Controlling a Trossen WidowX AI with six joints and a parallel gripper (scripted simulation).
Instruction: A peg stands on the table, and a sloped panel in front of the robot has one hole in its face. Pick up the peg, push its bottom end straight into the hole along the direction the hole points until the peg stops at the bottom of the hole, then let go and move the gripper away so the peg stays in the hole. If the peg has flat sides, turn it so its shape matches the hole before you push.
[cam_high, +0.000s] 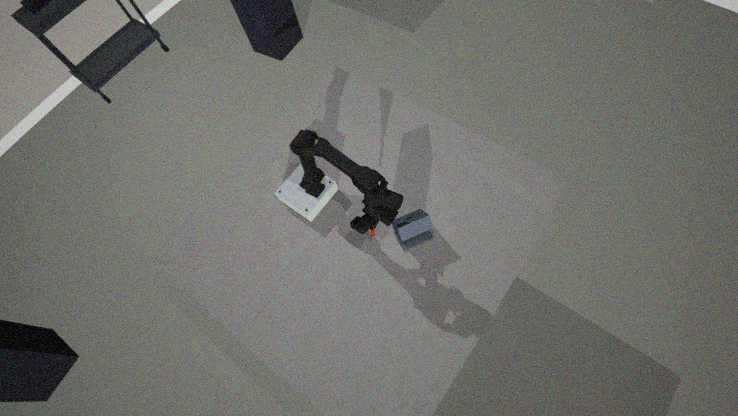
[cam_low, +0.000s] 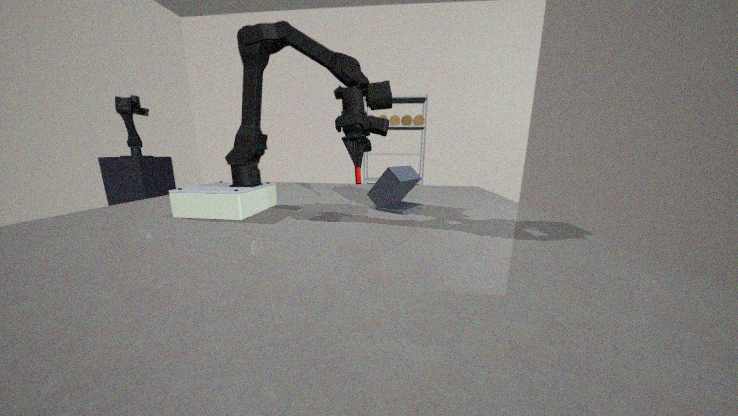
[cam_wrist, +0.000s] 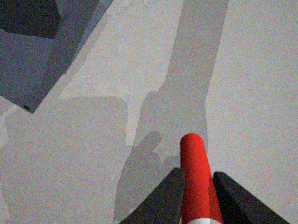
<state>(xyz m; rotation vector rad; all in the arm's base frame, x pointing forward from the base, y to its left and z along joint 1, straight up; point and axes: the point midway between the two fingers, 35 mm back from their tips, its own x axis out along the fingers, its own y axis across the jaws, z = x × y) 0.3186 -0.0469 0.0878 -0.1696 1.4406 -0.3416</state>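
Right now the grey-blue sloped panel is 110 mm ahead of my gripper tip, 100 mm to the left of it and 60 mm below it. Also, from my gripper tip: round red peg 20 mm above, 10 mm to the left.
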